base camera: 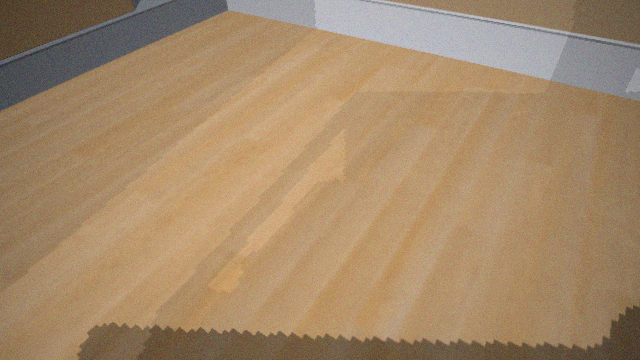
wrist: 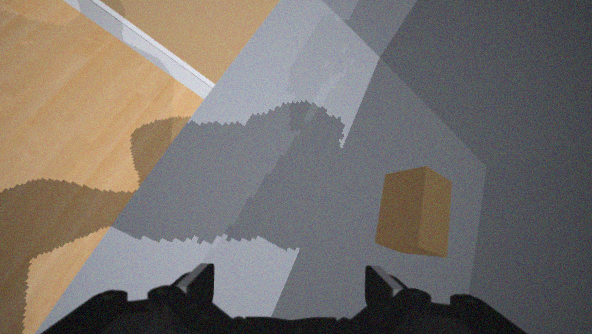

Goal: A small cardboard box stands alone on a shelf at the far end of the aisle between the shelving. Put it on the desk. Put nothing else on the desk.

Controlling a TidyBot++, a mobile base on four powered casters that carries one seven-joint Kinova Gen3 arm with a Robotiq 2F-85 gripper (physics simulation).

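Frame: origin at the arm's base, x up, y left, z back, level; centimetres.
Where they show: gripper, fingertip midpoint: (wrist: pixel 290 282).
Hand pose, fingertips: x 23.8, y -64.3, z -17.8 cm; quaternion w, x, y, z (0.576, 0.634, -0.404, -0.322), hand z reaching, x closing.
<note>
After its pixels a point has its place.
A small brown cardboard box (wrist: pixel 414 212) {z -21.4, x 18.8, y -82.4 cm} stands on a grey shelf (wrist: pixel 325 200) {z -23.1, x 13.7, y -74.3 cm}, right of the middle in the wrist view. My gripper (wrist: pixel 290 282) {z -17.8, x 23.8, y -64.3 cm} is open, with nothing between its fingers. The box lies beyond and to the right of the right fingertip in the wrist view, apart from it. The box and the gripper do not show in the base view. The desk does not show in either view.
The shelf's long edge runs diagonally over the wood floor (wrist: pixel 65 100) {z -51.0, x -39.7, y -38.0 cm} (base camera: pixel 300 200) {z -42.5, x -39.7, y 6.7 cm}. Dark grey panels (wrist: pixel 540 150) {z -29.9, x 22.6, y -110.0 cm} stand behind and to the right of the box. Low grey and white boards (base camera: pixel 440 40) {z -87.0, x -36.4, y -19.0 cm} border the floor. Jagged shadows fall on shelf and floor.
</note>
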